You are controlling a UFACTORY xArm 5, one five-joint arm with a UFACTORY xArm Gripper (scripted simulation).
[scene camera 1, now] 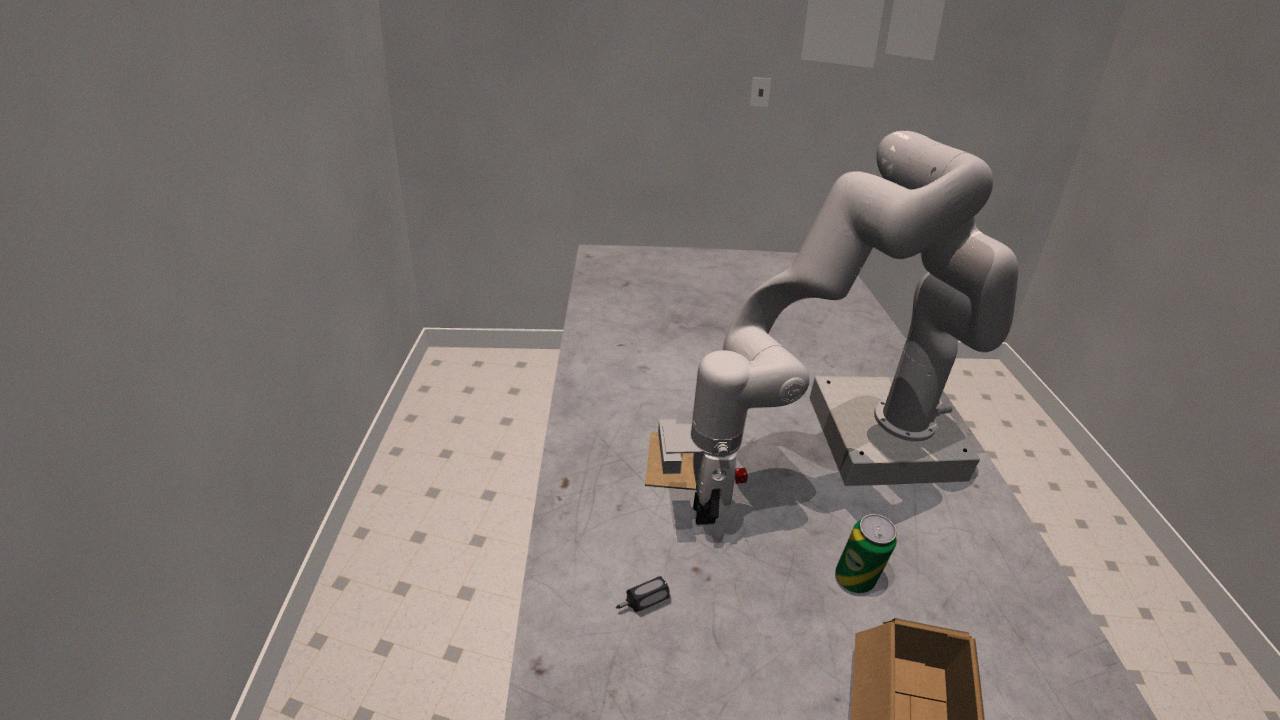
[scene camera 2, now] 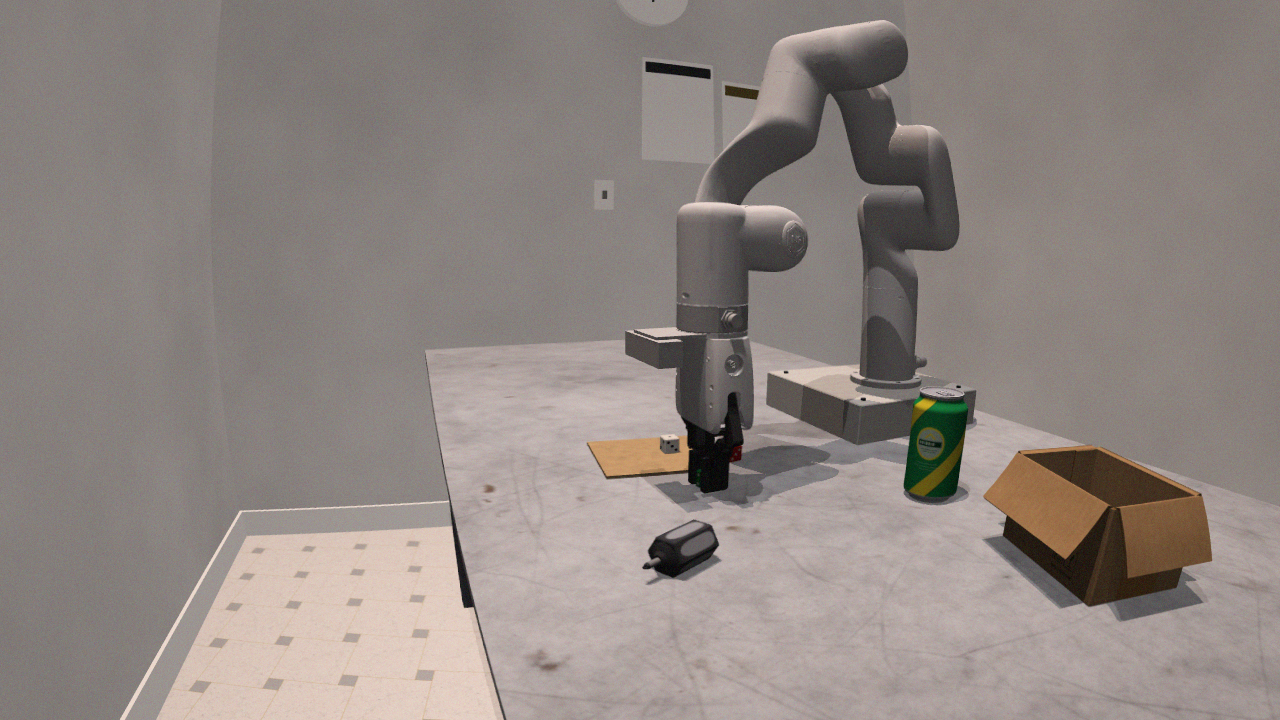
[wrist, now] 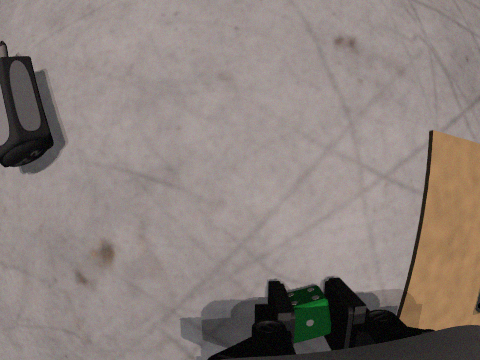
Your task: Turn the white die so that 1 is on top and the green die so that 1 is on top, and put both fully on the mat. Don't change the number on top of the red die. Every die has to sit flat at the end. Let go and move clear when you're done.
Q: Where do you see a cardboard box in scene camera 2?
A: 1152, 537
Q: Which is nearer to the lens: the tan mat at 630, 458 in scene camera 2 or the small dark device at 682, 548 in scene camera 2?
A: The small dark device.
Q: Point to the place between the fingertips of the gripper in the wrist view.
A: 302, 306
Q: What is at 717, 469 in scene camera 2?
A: The gripper.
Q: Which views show the tan mat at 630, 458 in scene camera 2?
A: Scene camera 1, scene camera 2 and the wrist view: all of them.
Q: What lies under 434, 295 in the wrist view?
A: A tan mat.
